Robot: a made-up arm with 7 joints.
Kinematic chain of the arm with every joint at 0, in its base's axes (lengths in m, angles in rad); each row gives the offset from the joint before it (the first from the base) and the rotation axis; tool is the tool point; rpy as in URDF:
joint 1: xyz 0 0 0 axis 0.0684 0.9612 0.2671
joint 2: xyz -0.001 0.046 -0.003 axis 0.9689 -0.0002 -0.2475
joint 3: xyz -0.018 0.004 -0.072 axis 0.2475 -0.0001 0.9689
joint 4: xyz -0.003 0 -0.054 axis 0.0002 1 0
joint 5: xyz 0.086 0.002 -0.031 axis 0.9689 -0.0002 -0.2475
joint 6: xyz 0.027 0 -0.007 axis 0.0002 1 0
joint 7: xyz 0.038 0 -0.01 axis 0.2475 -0.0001 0.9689
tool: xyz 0 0 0 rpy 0 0.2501 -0.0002
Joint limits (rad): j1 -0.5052..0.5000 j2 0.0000..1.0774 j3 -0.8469..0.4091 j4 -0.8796..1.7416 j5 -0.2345..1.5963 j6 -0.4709..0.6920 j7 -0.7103..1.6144
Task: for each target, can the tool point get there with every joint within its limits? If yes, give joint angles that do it. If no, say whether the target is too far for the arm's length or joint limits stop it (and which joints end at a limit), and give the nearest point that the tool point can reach.
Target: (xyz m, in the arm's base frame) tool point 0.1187 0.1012 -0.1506
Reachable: yes | joints 0.0881 0.1280 0.1977 -0.1876 0.7312 -0.0332 0.2130
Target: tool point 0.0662 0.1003 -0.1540
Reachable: yes | joints 0.4123 0.8610 -0.2298 -0.2959 0.2844 -0.2702 0.9581
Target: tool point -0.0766 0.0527 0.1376
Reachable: no: joint limits stop it (at a limit: joint 1, joint 2, joint 3, joint 4, joint 5, joint 6) | nearest point 0.0892 0.0850 0.0732 | short by 0.181 m
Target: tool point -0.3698 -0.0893 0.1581
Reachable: no: too far | nearest point -0.2204 0.0244 -0.1683 | short by 0.377 m
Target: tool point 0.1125 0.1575 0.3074
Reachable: no: too far | nearest point 0.1200 0.1163 0.0727 | short by 0.238 m
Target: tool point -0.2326 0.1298 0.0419
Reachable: no: joint limits stop it (at a limit: joint 1, joint 4, joint 6) | nearest point -0.1938 0.2182 -0.0986 | short by 0.170 m
